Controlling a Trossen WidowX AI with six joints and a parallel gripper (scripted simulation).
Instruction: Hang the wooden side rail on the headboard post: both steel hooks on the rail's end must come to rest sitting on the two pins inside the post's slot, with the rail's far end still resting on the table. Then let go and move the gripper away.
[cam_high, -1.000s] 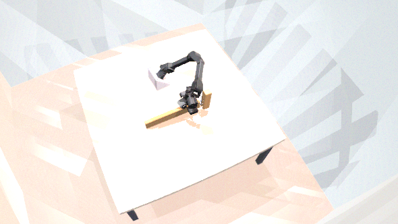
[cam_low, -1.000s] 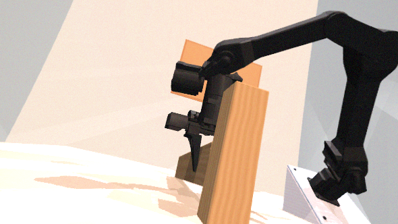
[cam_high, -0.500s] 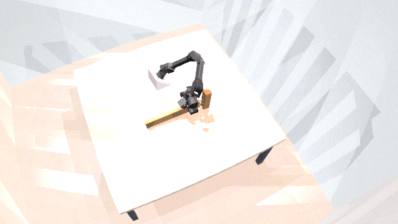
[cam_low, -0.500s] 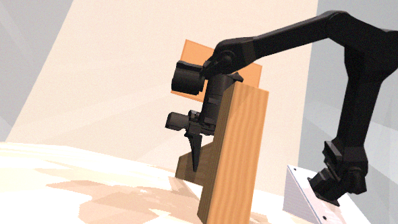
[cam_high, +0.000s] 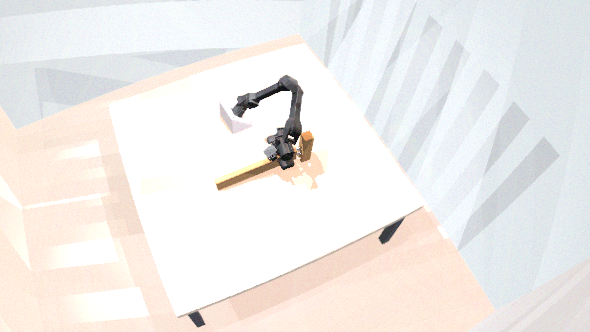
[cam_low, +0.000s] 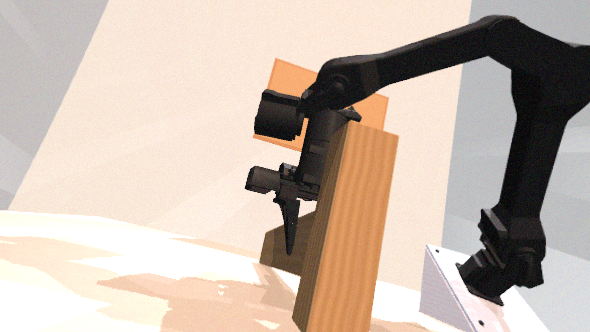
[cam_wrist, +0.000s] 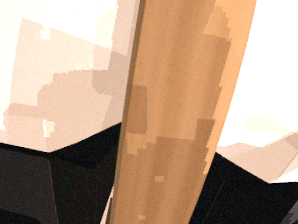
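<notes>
Now: the headboard post 14 cm to the left of my gripper tip and 4 cm above it.
</notes>
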